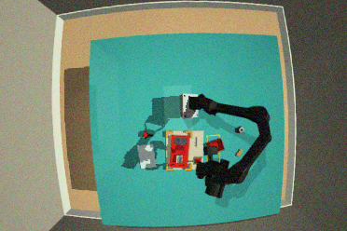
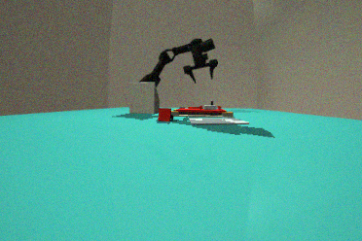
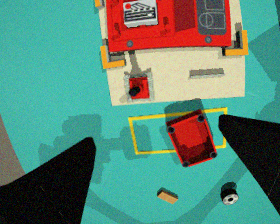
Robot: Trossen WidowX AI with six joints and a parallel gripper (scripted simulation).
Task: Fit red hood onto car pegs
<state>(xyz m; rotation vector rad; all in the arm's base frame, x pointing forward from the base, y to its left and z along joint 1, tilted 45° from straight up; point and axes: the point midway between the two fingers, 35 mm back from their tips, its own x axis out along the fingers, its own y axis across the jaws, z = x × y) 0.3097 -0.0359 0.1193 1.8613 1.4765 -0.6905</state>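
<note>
Right now the hood is 160 mm below my gripper tip, 90 mm to the left of it and 40 mm behind it. Also, from my gripper tip: grey cylinder 260 mm to the left, 160 mm below, 140 mm behind; tan block 260 mm to the left, 170 mm below, 10 mm ahead; white flat plate 330 mm to the right, 170 mm below, 10 mm ahead.
</note>
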